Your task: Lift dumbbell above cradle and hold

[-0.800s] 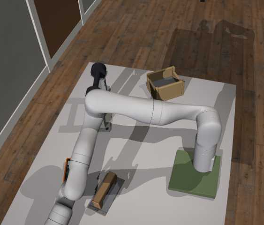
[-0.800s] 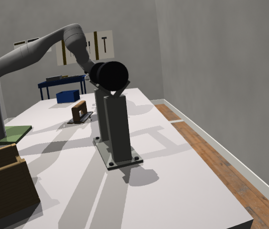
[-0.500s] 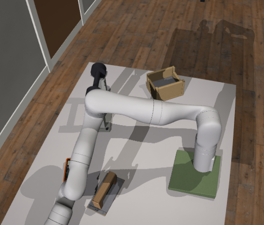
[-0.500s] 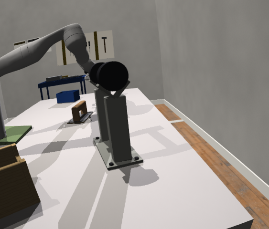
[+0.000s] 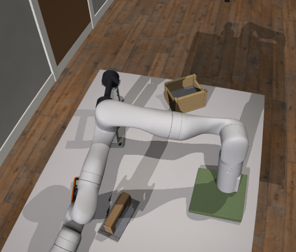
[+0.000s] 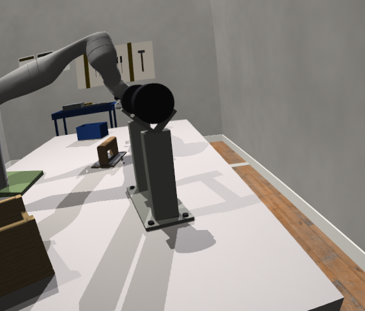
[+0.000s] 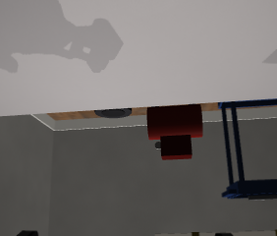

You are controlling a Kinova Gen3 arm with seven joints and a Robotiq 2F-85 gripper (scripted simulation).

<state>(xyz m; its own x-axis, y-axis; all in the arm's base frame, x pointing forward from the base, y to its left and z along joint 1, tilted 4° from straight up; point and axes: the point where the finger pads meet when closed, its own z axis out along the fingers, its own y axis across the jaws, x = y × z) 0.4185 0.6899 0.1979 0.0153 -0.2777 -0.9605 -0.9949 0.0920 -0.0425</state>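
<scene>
My gripper is now 13 cm short of the black dumbbell, 85 cm to the left of it and 4 cm below it. The rest, counted from my hand: grey cradle stand: 13 cm ahead, 85 cm to the right, 10 cm below; then wooden crate: 14 cm behind, 110 cm to the right, 15 cm below.
</scene>
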